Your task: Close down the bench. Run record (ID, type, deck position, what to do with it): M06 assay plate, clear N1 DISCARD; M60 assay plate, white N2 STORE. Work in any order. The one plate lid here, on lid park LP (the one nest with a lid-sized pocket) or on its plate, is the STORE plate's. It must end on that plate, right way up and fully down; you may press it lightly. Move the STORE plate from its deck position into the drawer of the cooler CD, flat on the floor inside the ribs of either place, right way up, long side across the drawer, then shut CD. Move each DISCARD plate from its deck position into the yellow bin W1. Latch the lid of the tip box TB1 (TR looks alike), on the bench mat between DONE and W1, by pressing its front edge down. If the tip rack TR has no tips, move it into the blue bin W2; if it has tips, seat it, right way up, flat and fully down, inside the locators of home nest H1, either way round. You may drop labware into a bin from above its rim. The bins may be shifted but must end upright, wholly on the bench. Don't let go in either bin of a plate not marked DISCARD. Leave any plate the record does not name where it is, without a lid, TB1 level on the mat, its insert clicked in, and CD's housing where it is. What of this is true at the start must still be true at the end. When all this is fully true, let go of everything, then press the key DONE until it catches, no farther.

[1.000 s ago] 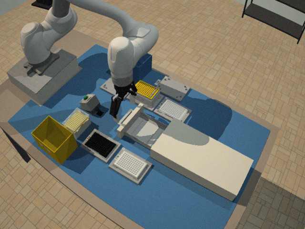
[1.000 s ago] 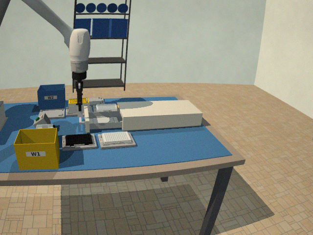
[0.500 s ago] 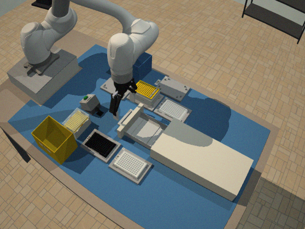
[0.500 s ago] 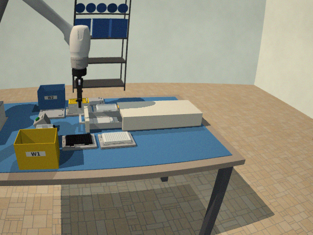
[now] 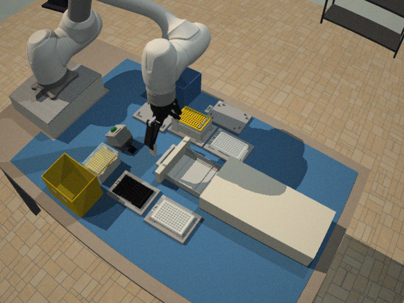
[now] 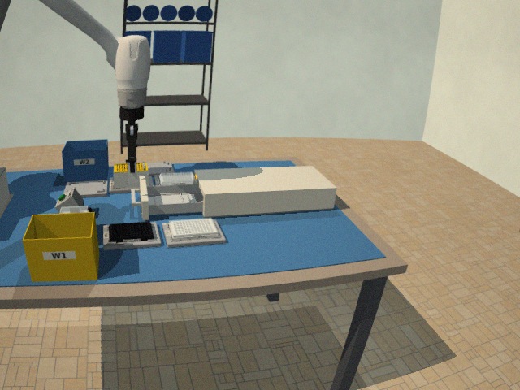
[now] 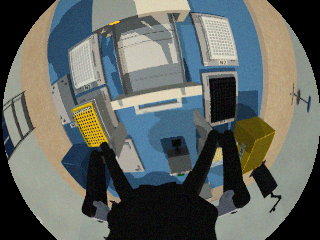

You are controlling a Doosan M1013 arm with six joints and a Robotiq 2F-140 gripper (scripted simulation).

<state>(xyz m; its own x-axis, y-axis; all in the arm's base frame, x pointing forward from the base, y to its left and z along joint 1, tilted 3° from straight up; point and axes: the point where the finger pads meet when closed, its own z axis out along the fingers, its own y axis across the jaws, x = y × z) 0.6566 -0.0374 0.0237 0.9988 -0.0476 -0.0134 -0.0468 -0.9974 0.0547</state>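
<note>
The nest N2 lies 16 cm ahead of my hand, 20 cm to the right of it and 13 cm below it. Also, from my hand: tip rack TR: 18 cm to the left, 8 cm below; drawer: 15 cm ahead, 1 cm to the right, 11 cm below; black plate: 2 cm behind, 18 cm to the right, 11 cm below.
</note>
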